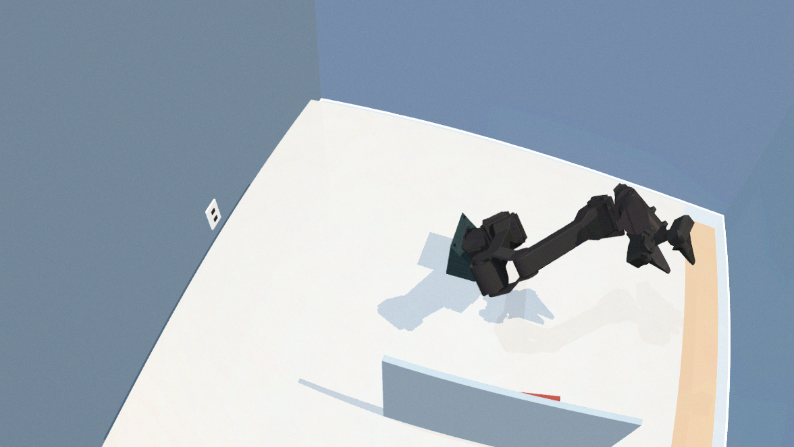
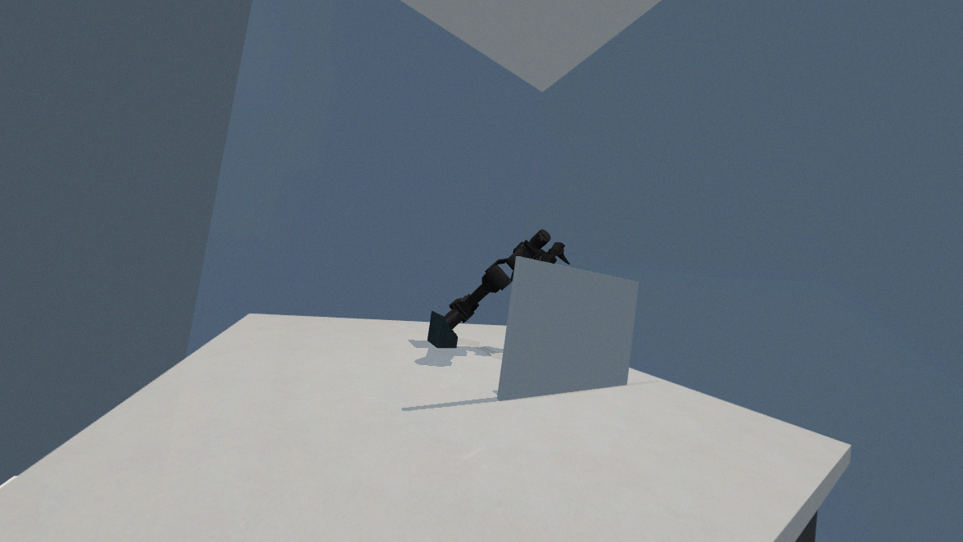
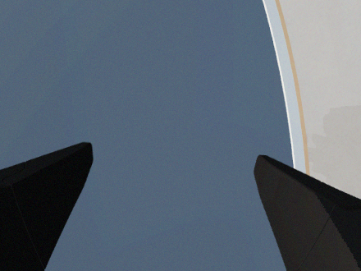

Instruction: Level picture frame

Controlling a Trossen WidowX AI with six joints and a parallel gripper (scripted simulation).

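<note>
My gripper tip is 31 cm short of the picture frame, 29 cm to the left of it and 17 cm above it. Also, from my gripper tip: wall panel 32 cm ahead, 30 cm to the right, 18 cm below.
</note>
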